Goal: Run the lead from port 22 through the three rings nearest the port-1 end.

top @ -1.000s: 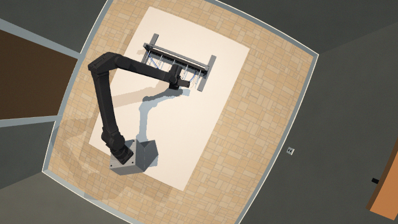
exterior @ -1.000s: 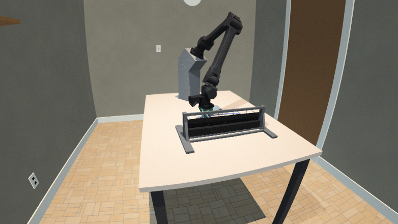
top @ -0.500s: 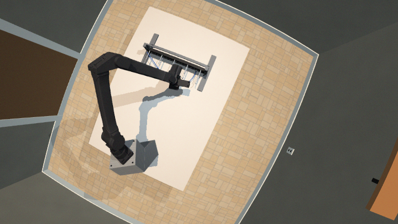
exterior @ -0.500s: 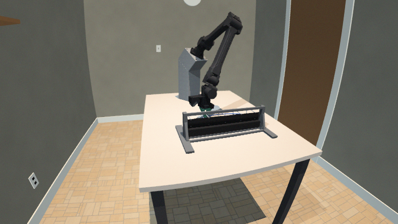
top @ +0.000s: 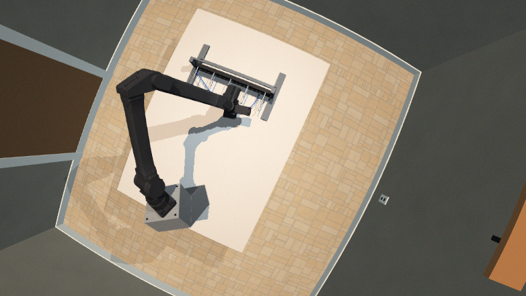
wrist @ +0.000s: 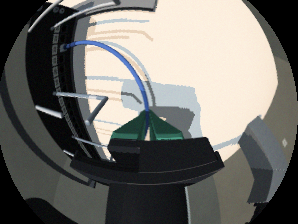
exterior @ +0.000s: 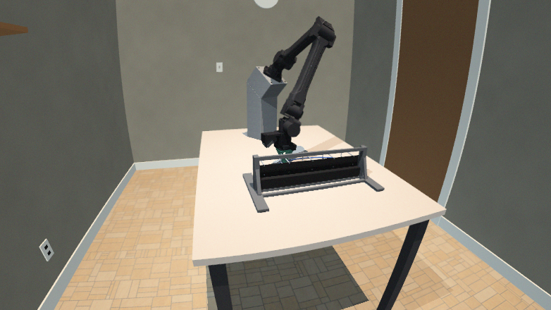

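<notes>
My gripper is now 13 cm short of the grey rack, 12 cm to the right of it and 3 cm below it.
</notes>
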